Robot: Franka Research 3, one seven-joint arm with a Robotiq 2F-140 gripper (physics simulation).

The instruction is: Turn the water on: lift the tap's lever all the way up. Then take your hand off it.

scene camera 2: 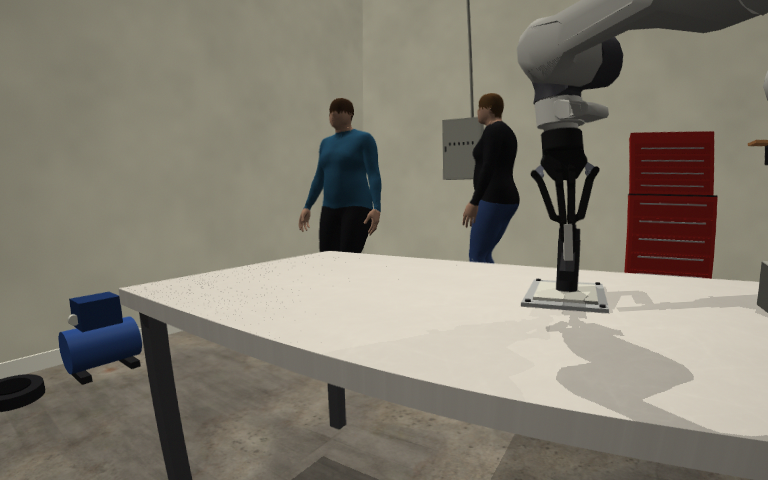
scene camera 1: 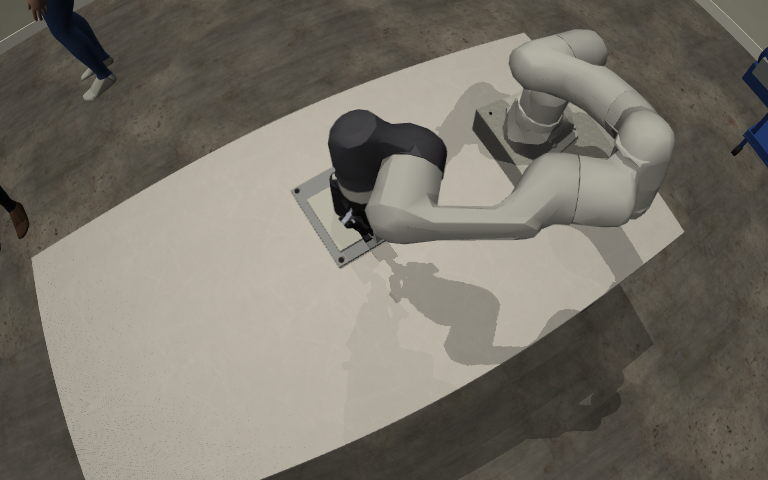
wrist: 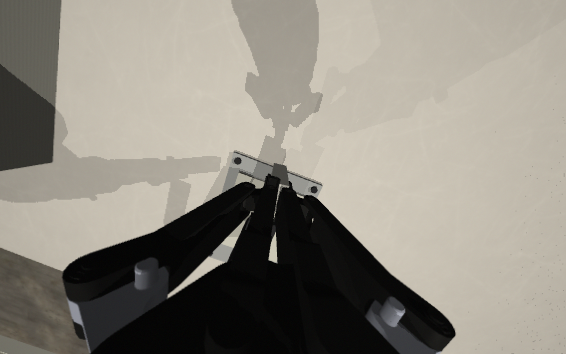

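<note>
The tap (scene camera 2: 566, 278) is a black upright column on a grey, frame-like base plate (scene camera 1: 318, 226) (scene camera 2: 563, 307) (wrist: 250, 167). In the scene camera 2 view its upper part is overlapped by my fingers; in the wrist view the fingers cover most of it. The lever cannot be made out apart from the black fingers, so its angle is not clear. My gripper (scene camera 1: 372, 241) (scene camera 2: 568, 258) (wrist: 277, 174) is shut with nothing between its fingers. It points down, with its light pads together in front of the tap's upper part in the scene camera 2 view. Whether they touch the tap is hidden.
The base plate lies on a pale table (scene camera 1: 198, 294) (scene camera 2: 339, 316). The arm's base block (scene camera 1: 491, 127) stands on the table at the right of the scene camera 1 view. Two people (scene camera 2: 348, 169) (scene camera 2: 498, 164) and a red tool cabinet (scene camera 2: 671, 212) stand beyond the table.
</note>
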